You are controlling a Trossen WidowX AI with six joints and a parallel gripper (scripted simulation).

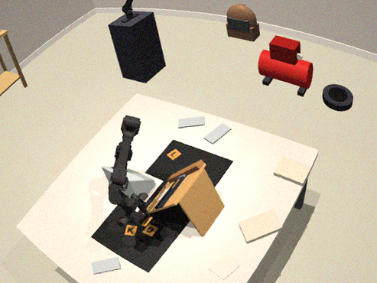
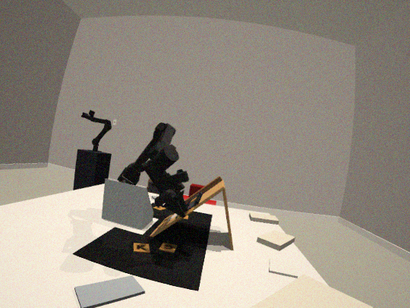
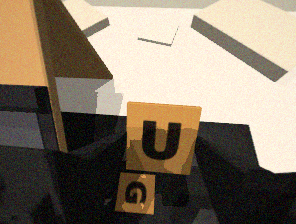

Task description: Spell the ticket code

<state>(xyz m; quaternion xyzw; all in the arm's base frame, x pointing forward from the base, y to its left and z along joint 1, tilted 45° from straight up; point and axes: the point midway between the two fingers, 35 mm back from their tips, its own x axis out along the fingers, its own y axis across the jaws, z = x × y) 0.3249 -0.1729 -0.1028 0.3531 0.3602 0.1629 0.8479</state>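
My gripper tip is now right at the u tile. Round my gripper tip: k tile: 150 mm below, 130 mm behind, 30 mm to the right; white ticket: 210 mm to the left, 80 mm below, 80 mm behind; g tile: 150 mm below, 50 mm behind, 30 mm to the left.
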